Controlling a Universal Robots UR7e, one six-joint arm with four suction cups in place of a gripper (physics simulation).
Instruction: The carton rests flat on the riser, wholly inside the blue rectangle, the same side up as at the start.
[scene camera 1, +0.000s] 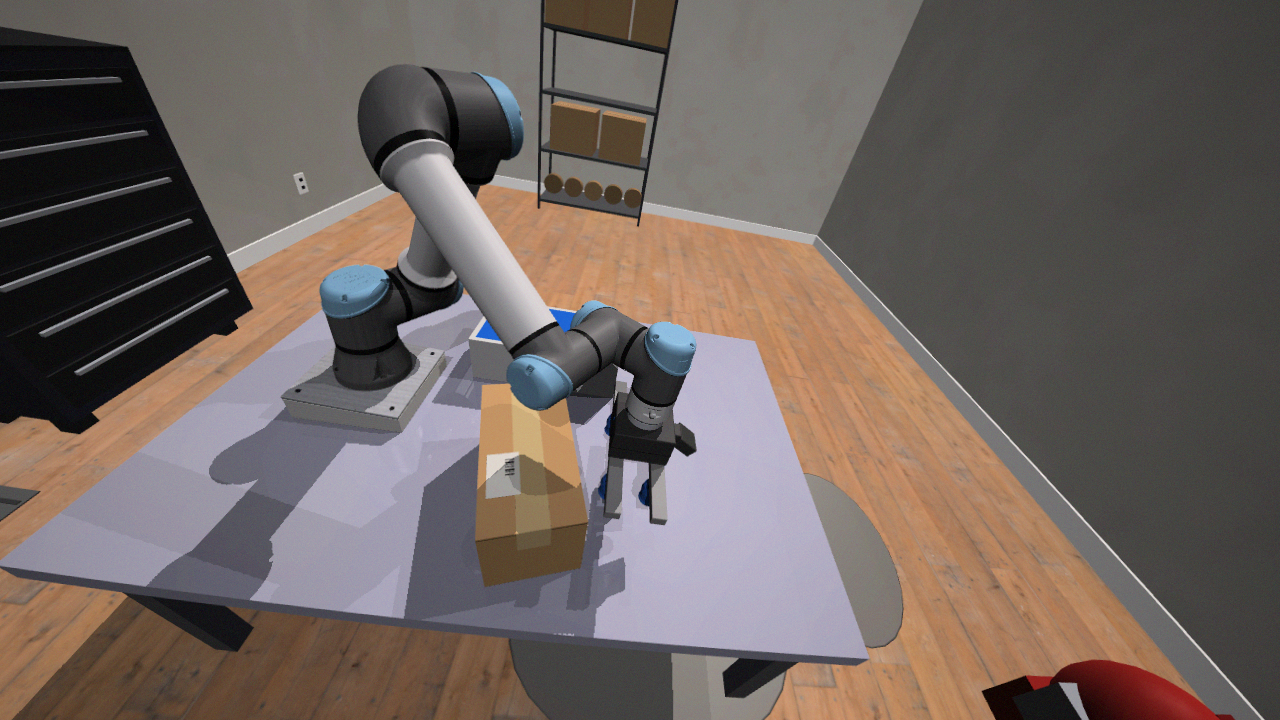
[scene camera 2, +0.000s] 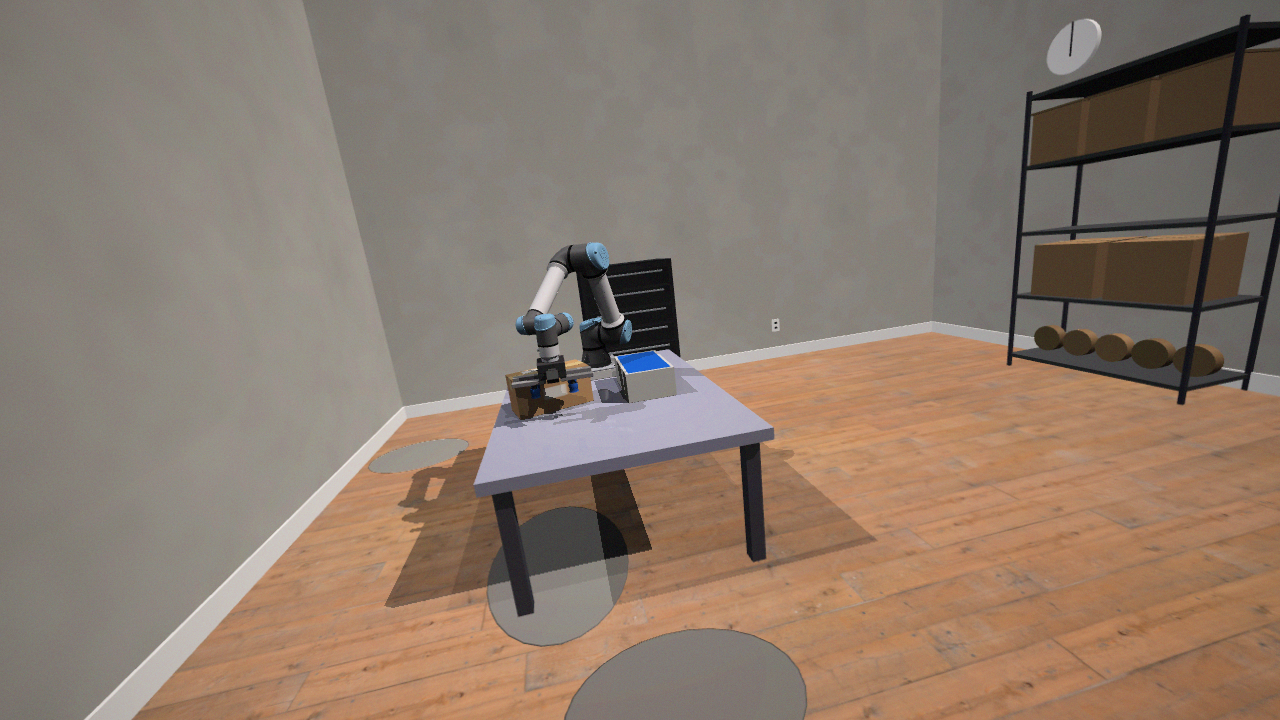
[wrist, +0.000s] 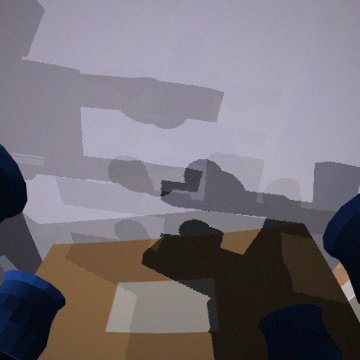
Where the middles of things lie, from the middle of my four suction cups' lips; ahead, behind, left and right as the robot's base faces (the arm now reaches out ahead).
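There's a riser with blue rectangle (scene camera 1: 490, 359), and it's 390 mm to the left of my suction cup, 210 mm behind it and 60 mm below it. The brown carton (scene camera 1: 531, 520) is 50 mm below my suction cup, 180 mm behind it and 20 mm to the right of it. Going by their middles, the carton is the nearest to my suction cup of the things named here.
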